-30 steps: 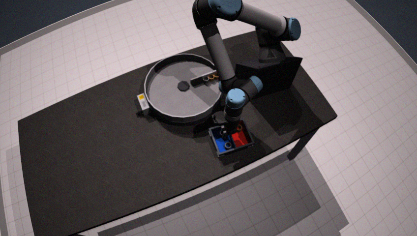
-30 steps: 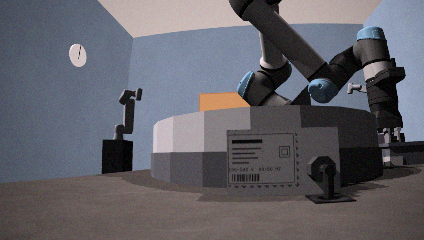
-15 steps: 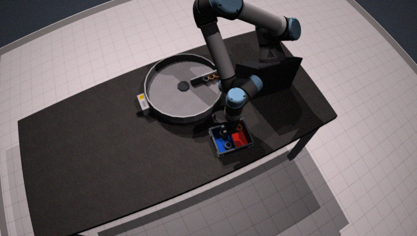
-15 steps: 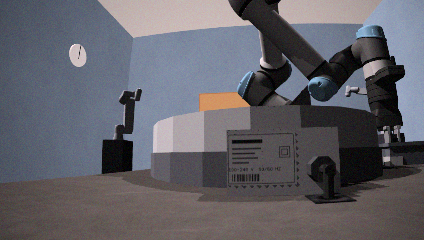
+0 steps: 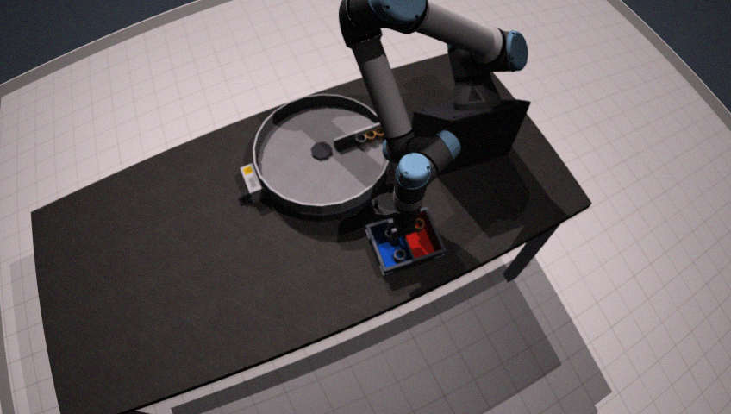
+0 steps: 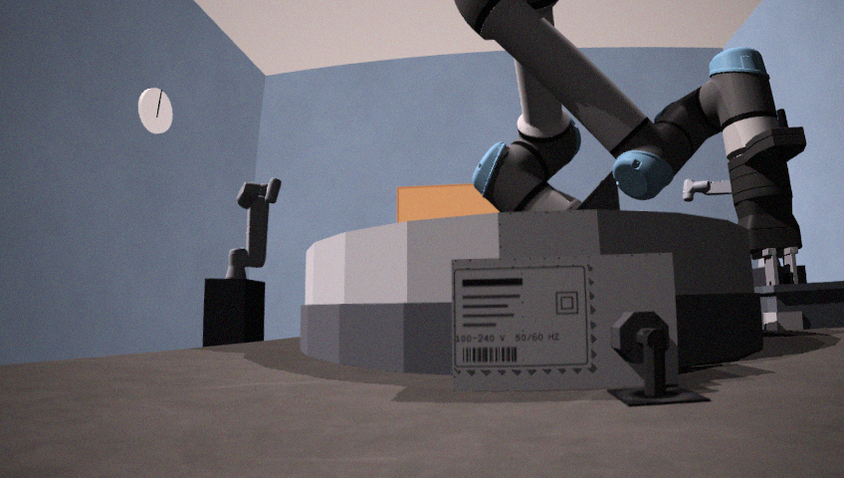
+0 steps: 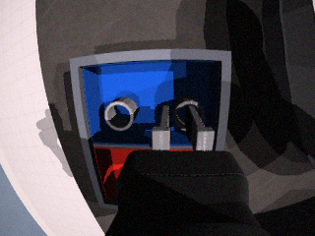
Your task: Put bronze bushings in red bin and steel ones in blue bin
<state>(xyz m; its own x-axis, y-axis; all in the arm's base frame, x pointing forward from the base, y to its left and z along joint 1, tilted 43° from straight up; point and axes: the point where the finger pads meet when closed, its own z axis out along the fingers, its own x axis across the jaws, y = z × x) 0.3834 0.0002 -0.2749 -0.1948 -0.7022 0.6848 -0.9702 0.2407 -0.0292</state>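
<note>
The red bin lies 20 mm behind my hand, 30 mm to the left of it and 20 mm below it. Round my hand: grey turntable (50 mm ahead, 340 mm to the right).
</note>
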